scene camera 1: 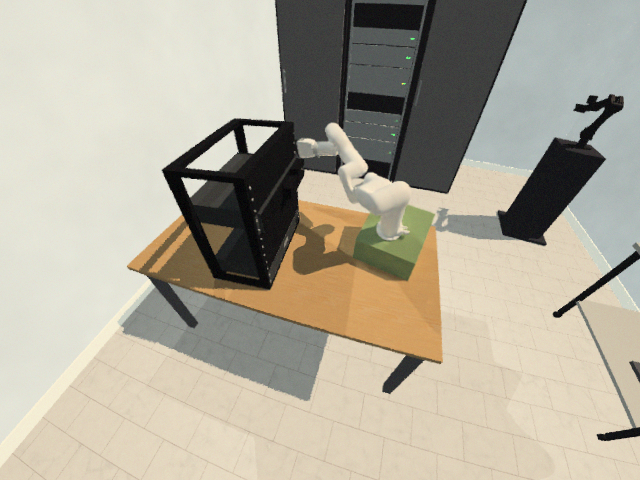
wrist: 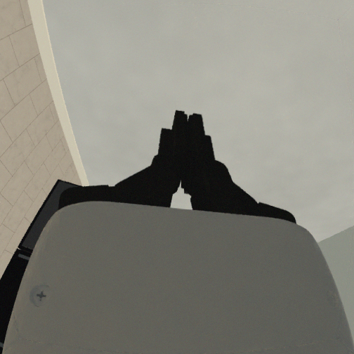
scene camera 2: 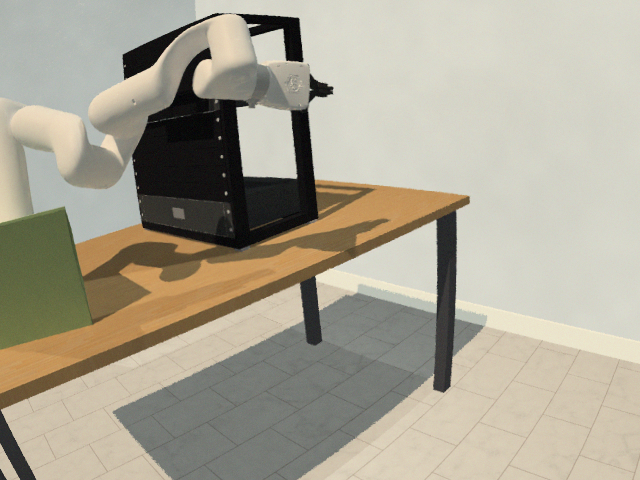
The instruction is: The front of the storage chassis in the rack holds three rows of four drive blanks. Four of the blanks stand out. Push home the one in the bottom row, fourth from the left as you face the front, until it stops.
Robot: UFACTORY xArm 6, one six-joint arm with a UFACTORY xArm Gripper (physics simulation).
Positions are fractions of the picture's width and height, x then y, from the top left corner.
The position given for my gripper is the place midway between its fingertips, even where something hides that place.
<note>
In view: my gripper (scene camera 2: 0.51,0.19) and a black rack (scene camera 2: 0.29,0.36).
The black rack also shows in scene camera 1 (scene camera 1: 0.40,0.40). My gripper shows as well in the wrist view (wrist: 0.52,0.37). The wrist view misses the black rack: it is out of frame.
</note>
